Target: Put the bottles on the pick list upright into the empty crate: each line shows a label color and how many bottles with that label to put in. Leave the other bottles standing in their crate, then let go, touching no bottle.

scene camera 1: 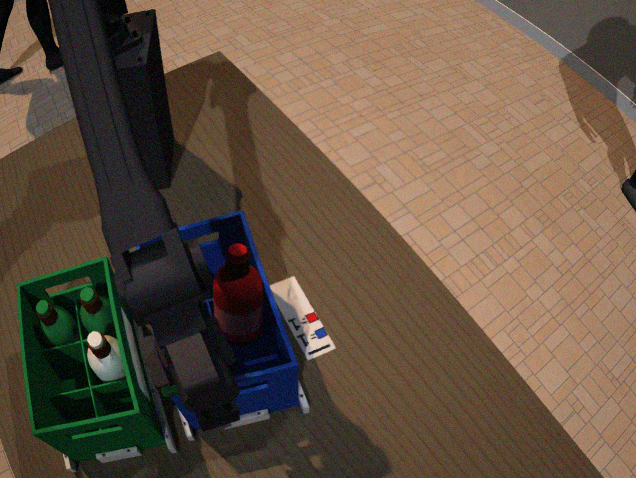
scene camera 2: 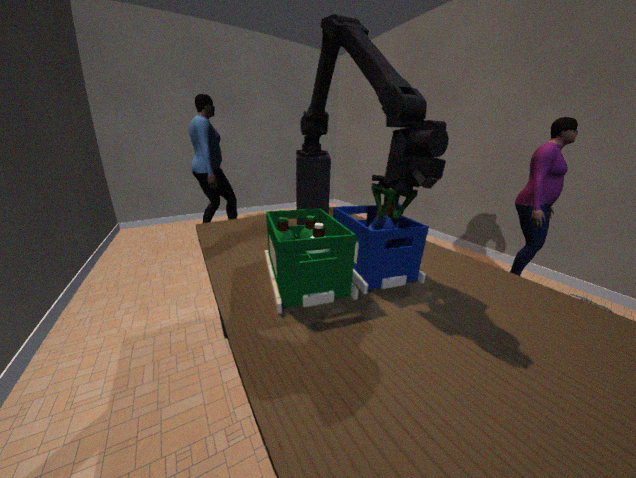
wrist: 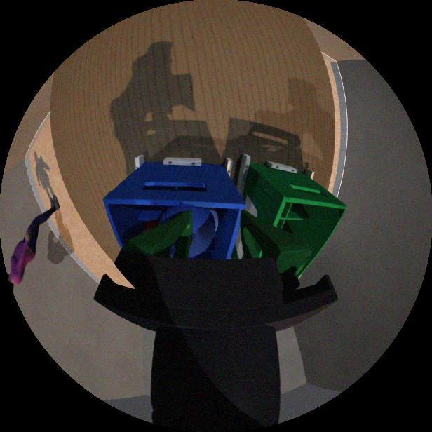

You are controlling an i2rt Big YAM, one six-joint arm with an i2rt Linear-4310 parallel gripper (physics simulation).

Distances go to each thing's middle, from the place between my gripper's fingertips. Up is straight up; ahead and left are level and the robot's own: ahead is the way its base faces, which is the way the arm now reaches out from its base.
Now: hand 50 mm past the blue bottle [wrist: 204, 220], 50 mm above it and 40 mm to the right of it. From my hand the other things lie so: pick list [scene camera 1: 309, 332]: 230 mm to the left, 210 mm below, 110 mm behind.
